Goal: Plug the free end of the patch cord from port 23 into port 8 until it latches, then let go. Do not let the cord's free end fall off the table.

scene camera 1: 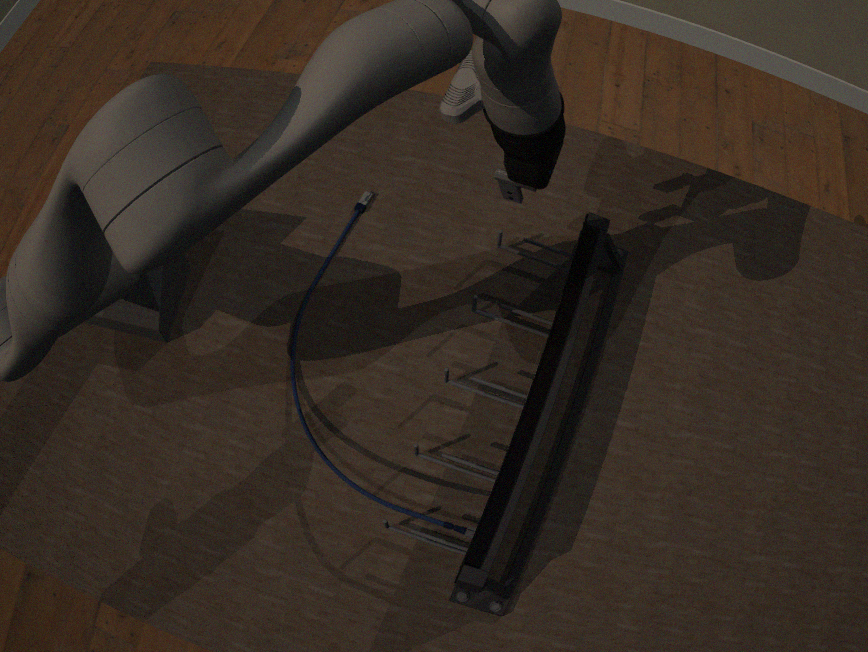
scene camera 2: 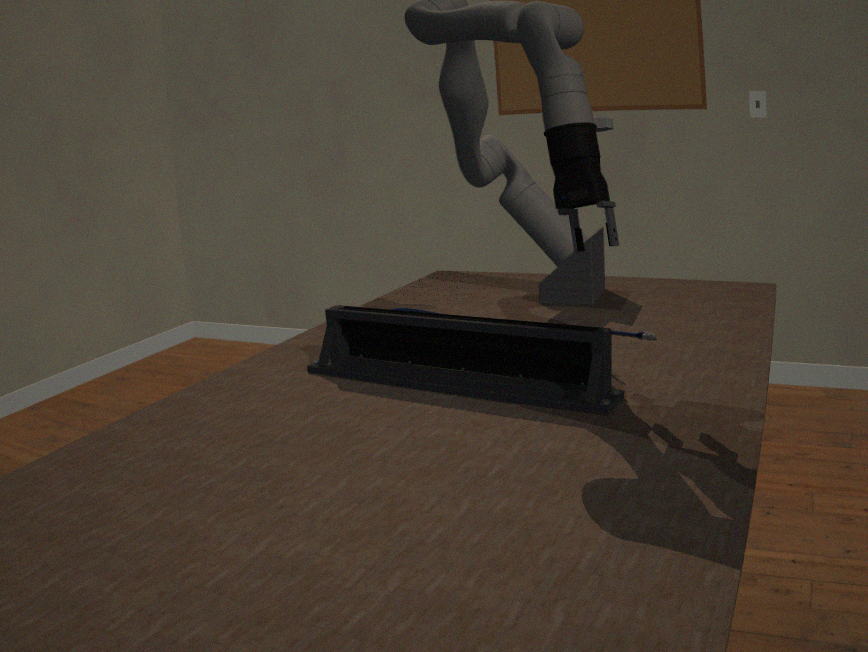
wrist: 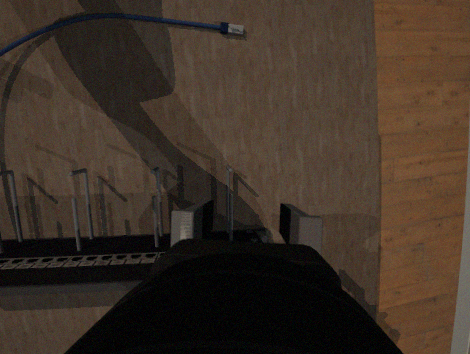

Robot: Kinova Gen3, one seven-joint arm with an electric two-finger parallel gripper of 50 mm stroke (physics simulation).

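Places are measured from the arm's base along level axes (x right, y down, z ahead), in metres.
Pixels of known places: gripper, fingertip midpoint: (scene camera 1: 521,177) (scene camera 2: 596,248) (wrist: 246,216); arm's base at its link origin: (scene camera 1: 115,264) (scene camera 2: 573,253).
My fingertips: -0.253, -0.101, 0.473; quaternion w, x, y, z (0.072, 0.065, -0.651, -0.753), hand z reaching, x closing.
Observation:
Ahead of a thing's pixels: the offset from my fingertips to its top centre, as dx, dy, dz. "pt": to the spot under its first point. Level surfaces: height alone.
The patch cord {pt +0.249, +0.191, -0.195} (scene camera 1: 292,364) (wrist: 115,16) is blue and curves across the table. Its free plug {pt -0.009, +0.191, -0.212} (scene camera 1: 366,199) (scene camera 2: 649,336) (wrist: 236,29) has a clear tip and lies apart from the panel. The other end {pt +0.376, +0.115, +0.082} (scene camera 1: 459,529) meets the near end of the long black patch panel {+0.191, +0.096, +0.076} (scene camera 1: 536,393) (scene camera 2: 463,321) (wrist: 90,272) in the first scene view. A row of ports {pt +0.180, +0.111, +0.091} (wrist: 75,261) shows in the wrist view; port numbers cannot be read. My gripper (scene camera 1: 520,190) (scene camera 2: 596,245) (wrist: 246,216) is open and empty, high above the table near the panel's far end, away from the free plug.
Several thin metal cable guides {pt +0.192, +0.180, +0.040} (scene camera 1: 484,391) (wrist: 88,205) stick out from the panel on the cord's side. The wooden table {dy +0.197} (scene camera 1: 736,421) (scene camera 2: 350,526) (wrist: 320,100) ends at the right in the wrist view, with the floor (wrist: 425,150) beyond. Arm shadows cross the table.

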